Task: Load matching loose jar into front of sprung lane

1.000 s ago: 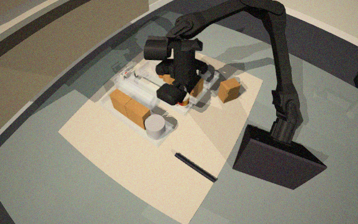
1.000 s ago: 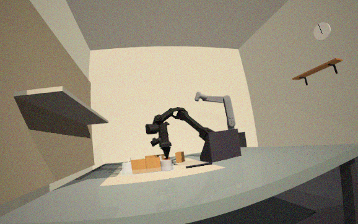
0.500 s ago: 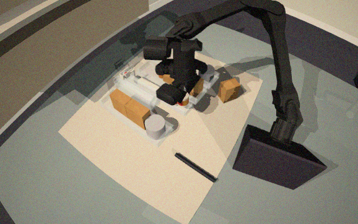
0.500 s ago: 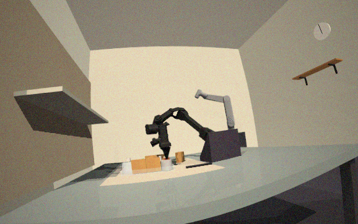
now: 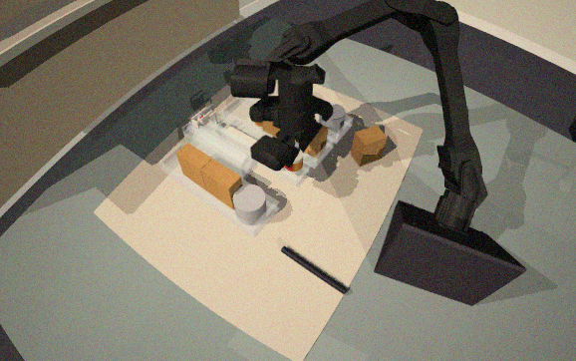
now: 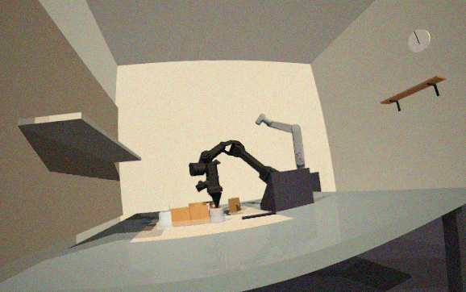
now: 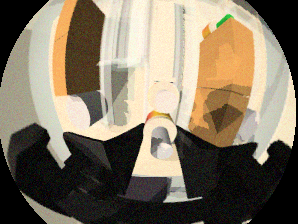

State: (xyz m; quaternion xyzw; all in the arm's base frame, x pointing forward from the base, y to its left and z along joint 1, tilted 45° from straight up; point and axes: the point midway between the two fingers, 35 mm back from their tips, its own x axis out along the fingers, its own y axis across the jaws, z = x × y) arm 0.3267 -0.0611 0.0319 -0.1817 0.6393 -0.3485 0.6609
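Now: the translucent lane rack 140 mm ahead of my gripper tip, 30 mm below it and 10 mm to the right of it. From my gripper tip the other things lie so: orange box (130 mm behind, 110 mm to the right, 10 mm below); then black bar (190 mm to the left, 110 mm behind, 40 mm below).
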